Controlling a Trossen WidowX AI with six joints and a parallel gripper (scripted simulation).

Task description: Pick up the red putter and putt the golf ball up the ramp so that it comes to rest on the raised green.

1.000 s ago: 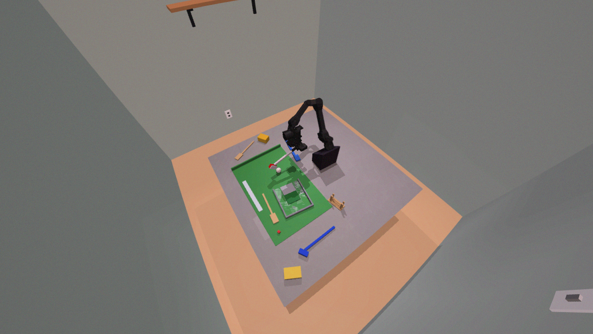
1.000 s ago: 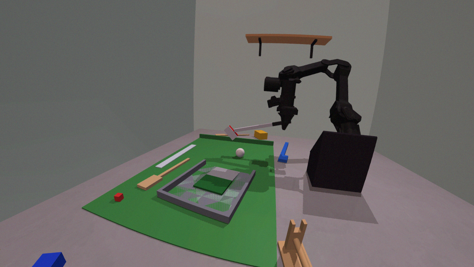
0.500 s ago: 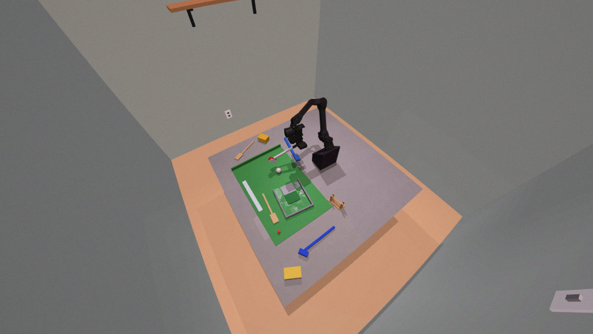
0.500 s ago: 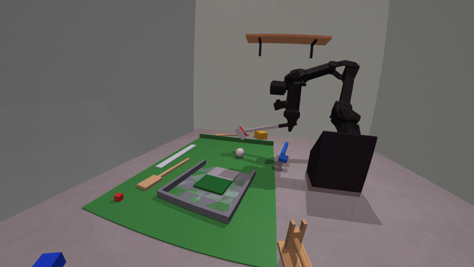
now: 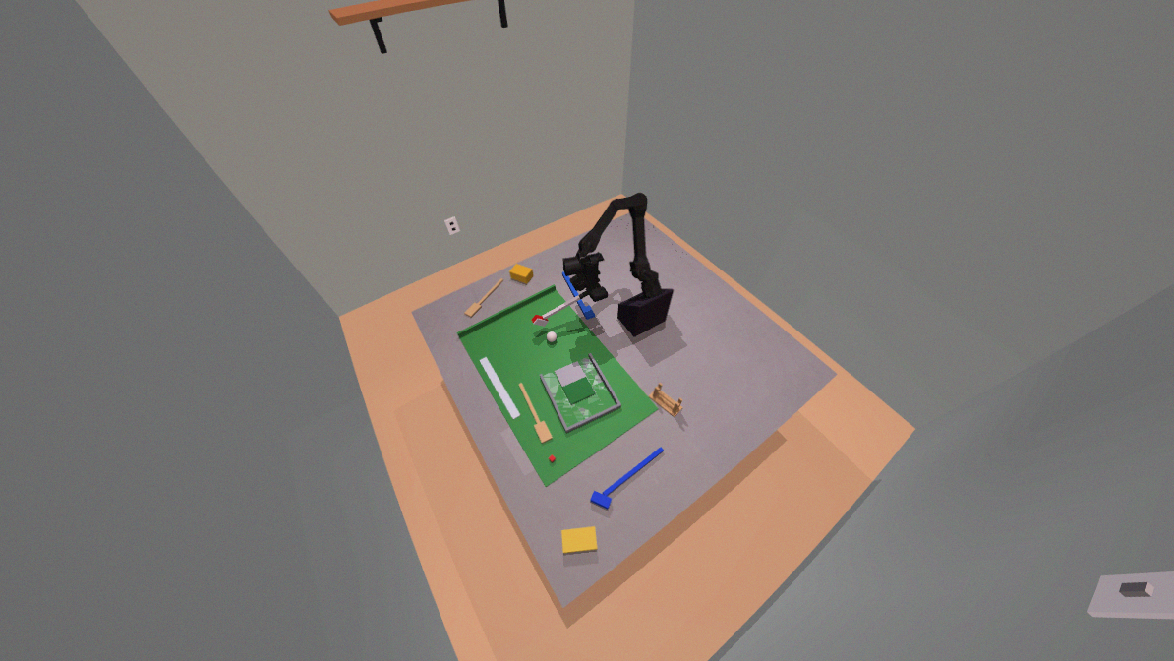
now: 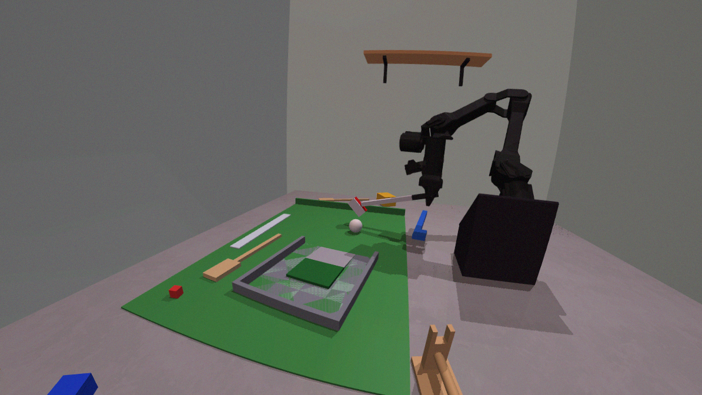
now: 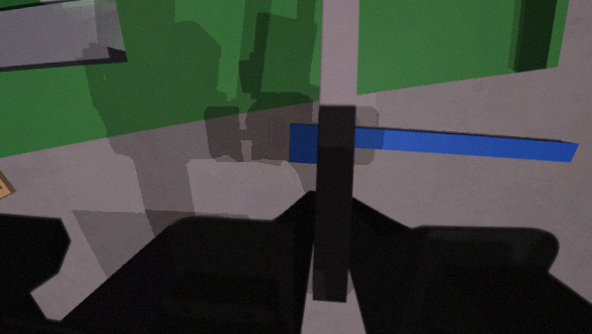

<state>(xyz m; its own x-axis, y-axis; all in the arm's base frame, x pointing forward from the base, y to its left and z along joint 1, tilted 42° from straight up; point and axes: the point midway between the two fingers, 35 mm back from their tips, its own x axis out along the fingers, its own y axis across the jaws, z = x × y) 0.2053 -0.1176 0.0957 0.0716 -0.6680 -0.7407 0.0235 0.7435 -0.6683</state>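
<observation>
Now: gripper tip 120 mm short of the red putter and 10 mm above it. Also, from my gripper tip: white golf ball: 210 mm ahead, 60 mm to the left, 80 mm below; then wooden stand: 50 mm behind, 510 mm to the left, 70 mm below; then green mat: 280 mm ahead, 190 mm to the left, 100 mm below.
</observation>
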